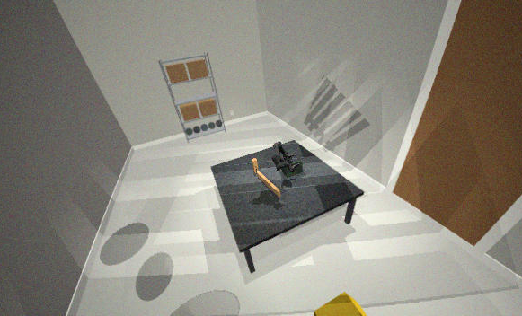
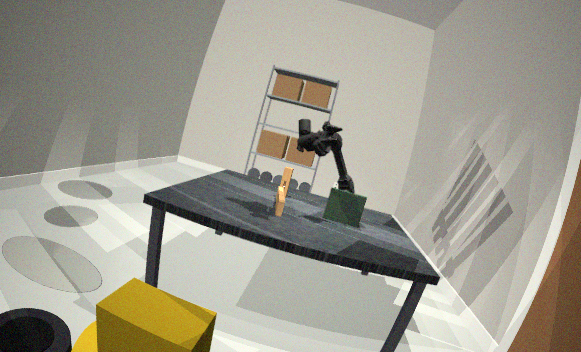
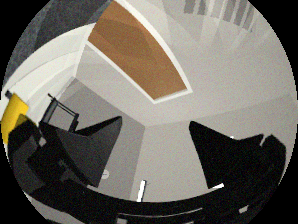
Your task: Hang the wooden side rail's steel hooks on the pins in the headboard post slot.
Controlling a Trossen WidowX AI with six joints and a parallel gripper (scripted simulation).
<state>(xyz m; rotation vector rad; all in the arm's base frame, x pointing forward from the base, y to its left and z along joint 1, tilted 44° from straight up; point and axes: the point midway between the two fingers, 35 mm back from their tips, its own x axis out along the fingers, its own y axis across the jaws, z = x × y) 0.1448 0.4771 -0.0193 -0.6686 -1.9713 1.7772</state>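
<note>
Right now my gripper tip is 57 cm to the left of the wooden post, 36 cm above it and 25 cm short of it.
</note>
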